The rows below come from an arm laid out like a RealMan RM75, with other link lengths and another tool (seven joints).
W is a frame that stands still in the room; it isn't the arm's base.
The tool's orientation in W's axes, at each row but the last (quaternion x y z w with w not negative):
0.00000 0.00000 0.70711 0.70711
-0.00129 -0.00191 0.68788 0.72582
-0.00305 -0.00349 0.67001 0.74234
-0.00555 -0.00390 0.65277 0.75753
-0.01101 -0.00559 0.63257 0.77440
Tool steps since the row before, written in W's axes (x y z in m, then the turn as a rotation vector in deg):
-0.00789 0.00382 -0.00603 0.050 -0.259 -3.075
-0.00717 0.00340 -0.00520 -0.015 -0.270 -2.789
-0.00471 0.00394 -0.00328 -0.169 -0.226 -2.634
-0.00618 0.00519 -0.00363 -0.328 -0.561 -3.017
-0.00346 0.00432 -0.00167 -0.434 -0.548 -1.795
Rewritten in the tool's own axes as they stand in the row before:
0.00382 0.00789 -0.00603 -0.259 -0.050 -3.075
0.00301 0.00737 -0.00517 -0.273 0.013 -2.789
0.00343 0.00512 -0.00324 -0.245 0.169 -2.632
0.00422 0.00693 -0.00353 -0.599 0.282 -3.014
0.00355 0.00429 -0.00155 -0.614 0.359 -1.790

